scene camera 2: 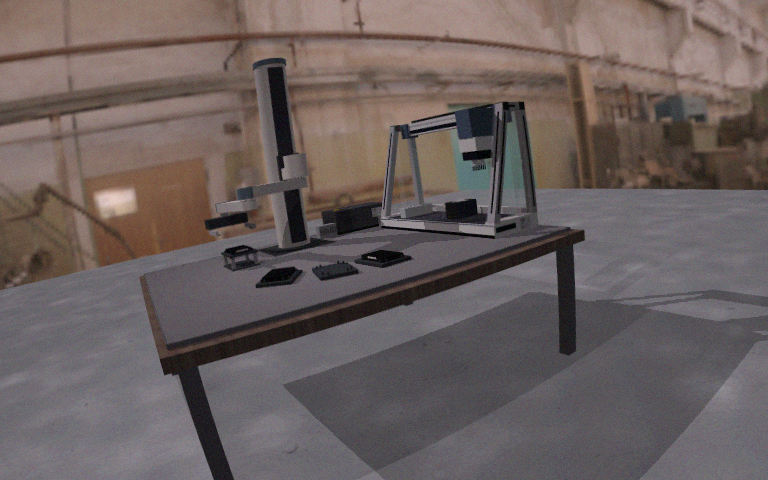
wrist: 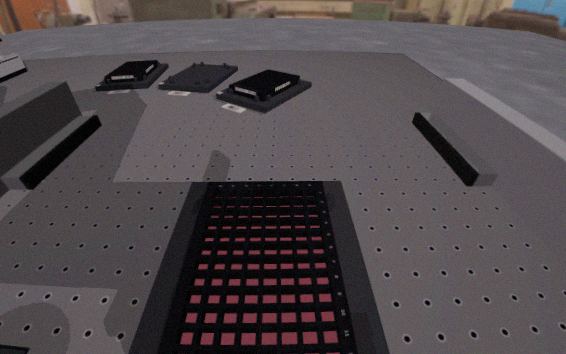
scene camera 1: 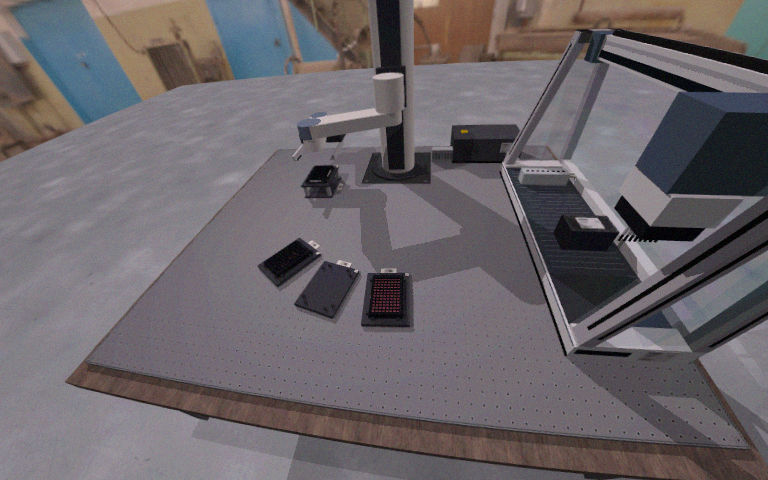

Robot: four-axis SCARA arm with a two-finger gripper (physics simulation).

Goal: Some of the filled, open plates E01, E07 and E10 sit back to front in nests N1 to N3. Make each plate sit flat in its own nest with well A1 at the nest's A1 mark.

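Observation:
My gripper (scene camera 1: 318,153) (scene camera 2: 232,228) (wrist: 254,98) is open and empty, above a dark plate (scene camera 1: 322,173) (scene camera 2: 239,249) (wrist: 260,267) with pink-filled wells. That plate lies on a raised stand (scene camera 2: 243,264); its column numbers rise towards the wrist camera. In scene camera 1, a filled dark plate (scene camera 1: 289,257) (scene camera 2: 278,274) (wrist: 267,82) sits in the left nest (scene camera 1: 278,280), and a pink-welled plate (scene camera 1: 386,295) (scene camera 2: 383,255) (wrist: 134,70) sits in the right nest (scene camera 1: 387,323). The middle nest (scene camera 1: 328,288) (scene camera 2: 335,270) (wrist: 202,77) holds no plate. Plate and nest names are unreadable.
The arm's column (scene camera 1: 398,130) (scene camera 2: 288,215) stands behind the nests, with a dark control box (scene camera 1: 484,143) (scene camera 2: 353,217) beside it. A framed machine (scene camera 1: 535,249) (scene camera 2: 441,228) stands on the right of the table, holding a black box (scene camera 1: 586,232) (scene camera 2: 461,209).

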